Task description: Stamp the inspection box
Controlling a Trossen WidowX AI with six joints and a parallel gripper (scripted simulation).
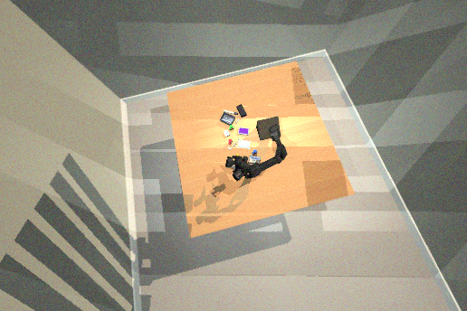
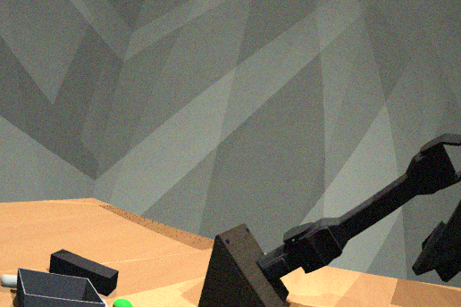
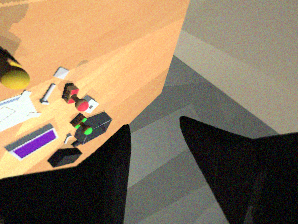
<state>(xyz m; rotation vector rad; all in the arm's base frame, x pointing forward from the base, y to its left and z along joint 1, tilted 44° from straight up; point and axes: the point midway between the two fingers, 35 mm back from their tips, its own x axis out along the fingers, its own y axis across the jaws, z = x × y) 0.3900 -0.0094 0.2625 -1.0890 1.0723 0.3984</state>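
The green stamp is 90 mm behind my gripper tip, 290 mm to the right of it and 200 mm below it. The rest, counted from my gripper tip: red stamp (40 mm behind, 170 mm to the right, 200 mm below); dark bar (140 mm behind, 90 mm to the left, 200 mm below); yellow stamp (60 mm behind, 30 mm to the right, 200 mm below).
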